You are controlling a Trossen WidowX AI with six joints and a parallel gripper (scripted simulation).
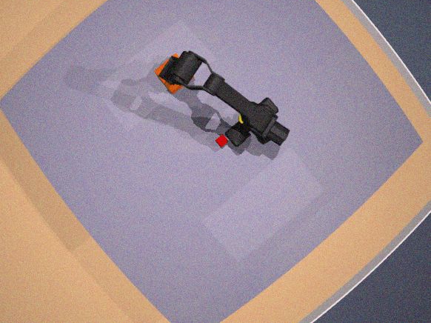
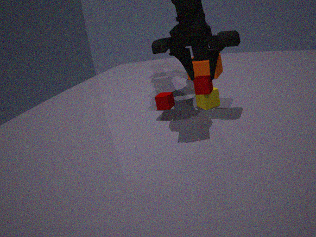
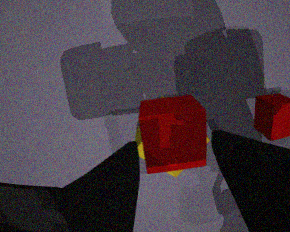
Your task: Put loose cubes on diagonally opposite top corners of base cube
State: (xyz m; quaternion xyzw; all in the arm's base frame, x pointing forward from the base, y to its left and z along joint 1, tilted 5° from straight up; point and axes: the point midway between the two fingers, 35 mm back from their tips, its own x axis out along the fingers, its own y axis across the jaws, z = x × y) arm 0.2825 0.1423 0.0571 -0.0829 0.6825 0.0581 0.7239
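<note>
My gripper tip is 5 cm above the yellow base cube and 2 cm past it.
</note>
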